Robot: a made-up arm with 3 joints. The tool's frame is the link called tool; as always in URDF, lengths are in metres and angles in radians.
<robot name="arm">
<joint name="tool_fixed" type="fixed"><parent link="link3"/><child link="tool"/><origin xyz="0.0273 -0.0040 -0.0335" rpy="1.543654 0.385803 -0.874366"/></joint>
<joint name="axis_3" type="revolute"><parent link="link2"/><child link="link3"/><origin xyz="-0.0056 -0.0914 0.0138"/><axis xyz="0 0 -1"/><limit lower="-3.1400" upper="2.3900"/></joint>
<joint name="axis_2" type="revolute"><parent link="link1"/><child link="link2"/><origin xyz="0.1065 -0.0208 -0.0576"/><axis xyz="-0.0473 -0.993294 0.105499"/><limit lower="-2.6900" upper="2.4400"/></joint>
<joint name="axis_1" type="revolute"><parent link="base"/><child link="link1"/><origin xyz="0.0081 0.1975 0.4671"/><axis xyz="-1 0 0"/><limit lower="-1.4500" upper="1.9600"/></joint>
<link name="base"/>
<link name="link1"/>
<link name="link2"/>
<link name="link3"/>
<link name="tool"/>
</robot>
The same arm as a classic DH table. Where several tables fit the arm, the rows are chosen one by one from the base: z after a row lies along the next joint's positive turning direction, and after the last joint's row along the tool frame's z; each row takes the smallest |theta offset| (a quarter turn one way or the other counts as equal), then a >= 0, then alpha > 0; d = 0 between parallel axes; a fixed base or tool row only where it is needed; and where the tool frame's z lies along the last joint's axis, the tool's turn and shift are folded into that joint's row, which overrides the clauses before.
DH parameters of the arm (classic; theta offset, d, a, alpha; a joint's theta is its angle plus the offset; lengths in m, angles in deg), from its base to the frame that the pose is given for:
base (fixed): 90 0.4671 0.1975 -90
axis_1: -83.94 -0.1153 -0.0595 87.29
axis_2: 89.71 0.1067 0.0012 -96.06
axis_3: 46.79 0.029 -0.0208 91.44
tool (fixed): 157.89 -0.0182 0 0
Joint limits (deg, base to tool): -83.08..112.3 -154.13..139.8 -179.91..136.94

